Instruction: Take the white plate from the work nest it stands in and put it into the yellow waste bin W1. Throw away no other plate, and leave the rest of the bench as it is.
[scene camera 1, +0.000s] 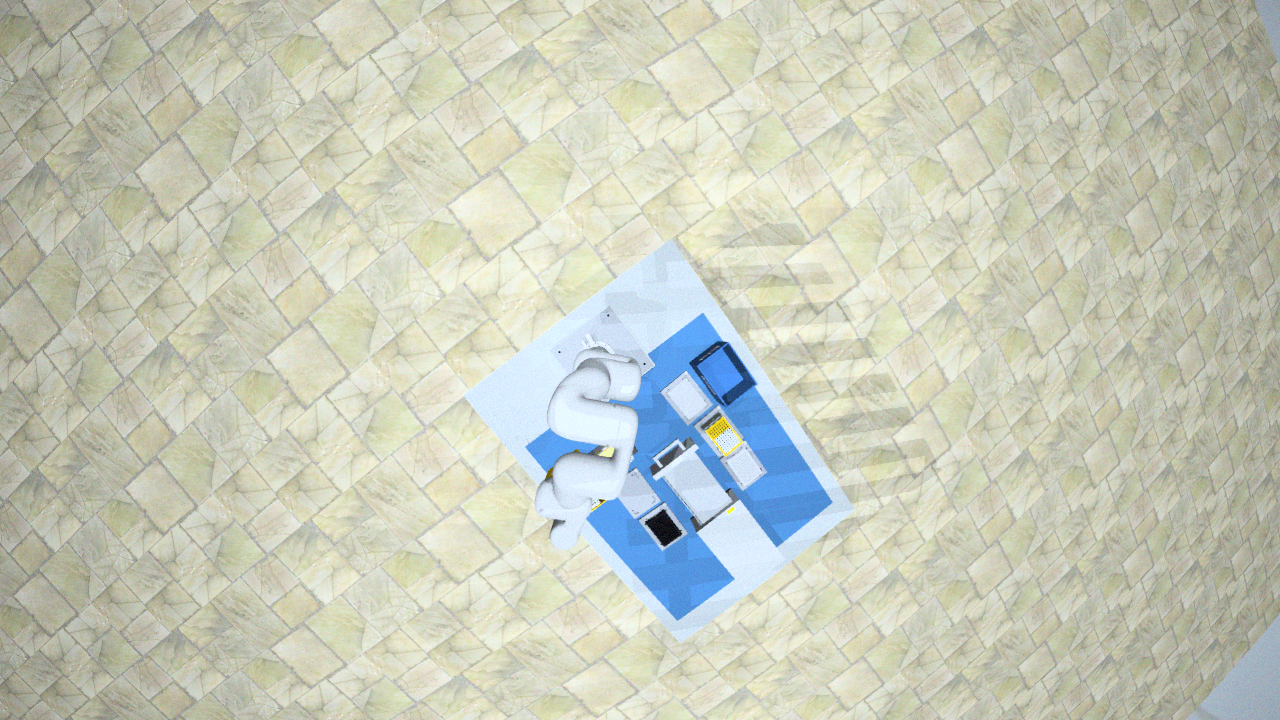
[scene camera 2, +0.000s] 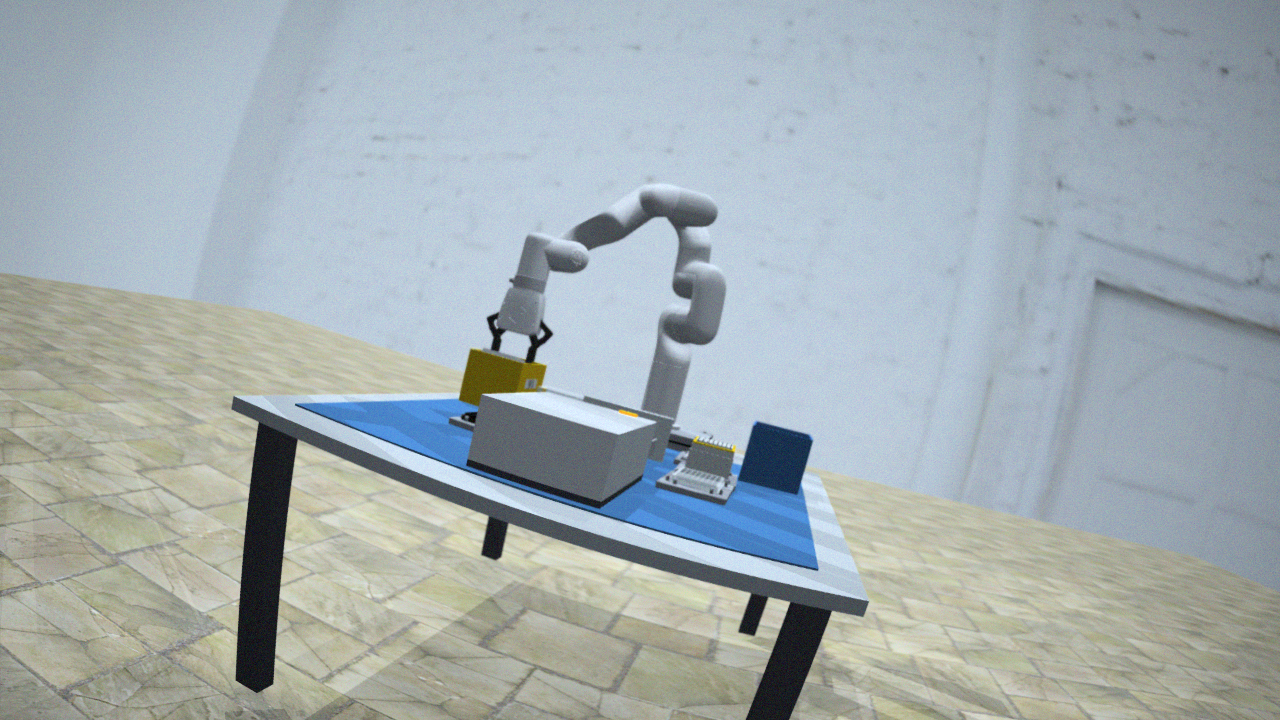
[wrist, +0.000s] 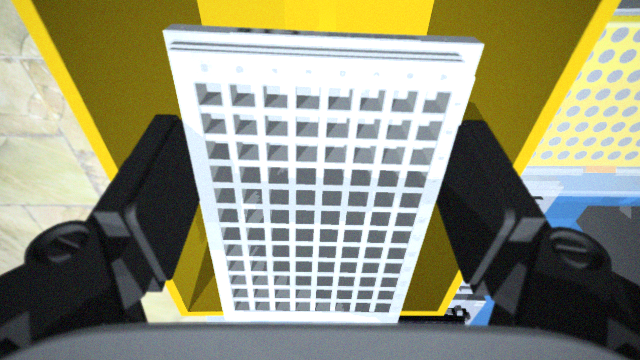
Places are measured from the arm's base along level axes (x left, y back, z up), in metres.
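Pixels of known places: gripper, fingertip midpoint: (wrist: 320, 154).
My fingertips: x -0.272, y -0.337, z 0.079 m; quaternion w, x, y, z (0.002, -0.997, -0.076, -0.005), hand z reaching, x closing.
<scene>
For each thing: its top centre in the pictures, then the offset to it from my fingertips.
- white plate, top centre: (wrist: 317, 242) (scene camera 2: 508, 353) dy -0.028, dx +0.004, dz +0.014 m
- yellow waste bin, top centre: (wrist: 315, 190) (scene camera 2: 509, 357) (scene camera 1: 575, 492) dy -0.011, dx +0.001, dz +0.005 m
- black plate, top centre: (scene camera 1: 664, 529) dy -0.341, dx +0.183, dz -0.089 m
- yellow-topped rack, top centre: (scene camera 2: 716, 441) (scene camera 1: 724, 437) dy -0.113, dx +0.535, dz -0.039 m
- blue bin, top centre: (scene camera 2: 783, 430) (scene camera 1: 727, 375) dy +0.091, dx +0.631, dz +0.005 m
My gripper (scene camera 2: 512, 355) (wrist: 320, 154) is shut on the white plate (wrist: 300, 60), one black finger on each long side. The plate is a rectangular block with a grid of square wells, held roughly level. It is over the mouth of the yellow waste bin (scene camera 2: 496, 377) (wrist: 320, 14), about at rim height in scene camera 2. In the wrist view, the bin's walls show around the plate, and the plate's near end covers part of the near rim. In scene camera 1 the arm hides the gripper, the plate and most of the bin.
A yellow plate (wrist: 600, 100) is right of the bin. A black plate (scene camera 1: 662, 527) sits in a nest. A grey device (scene camera 1: 696, 483) (scene camera 2: 554, 447) stands mid-bench. A yellow-topped rack (scene camera 1: 723, 433) (scene camera 2: 713, 456) and a blue bin (scene camera 1: 723, 374) (scene camera 2: 776, 458) stand on the far side.
</scene>
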